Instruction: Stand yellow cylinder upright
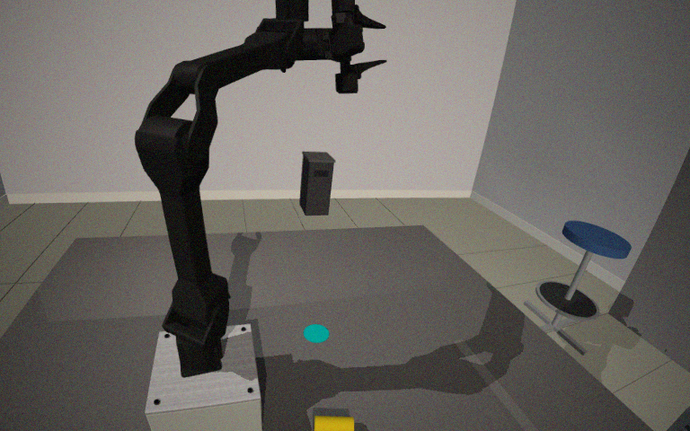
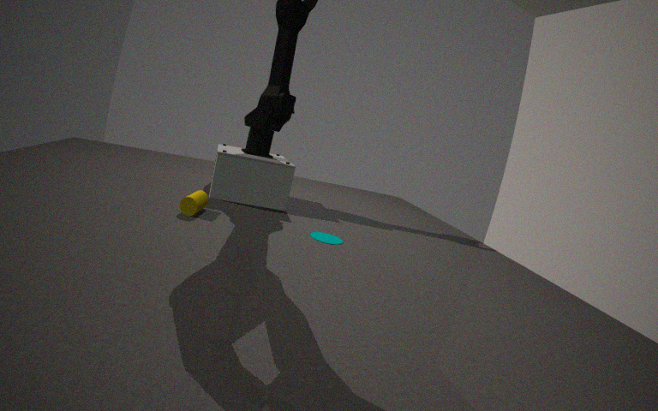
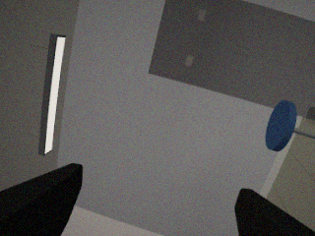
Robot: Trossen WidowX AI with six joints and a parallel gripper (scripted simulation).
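The yellow tall cylinder lies 190 mm behind my gripper tip, 320 mm to the right of it and 610 mm below it. The rest, counted from my gripper tip: cyan circle: 120 mm behind, 80 mm to the right, 630 mm below.
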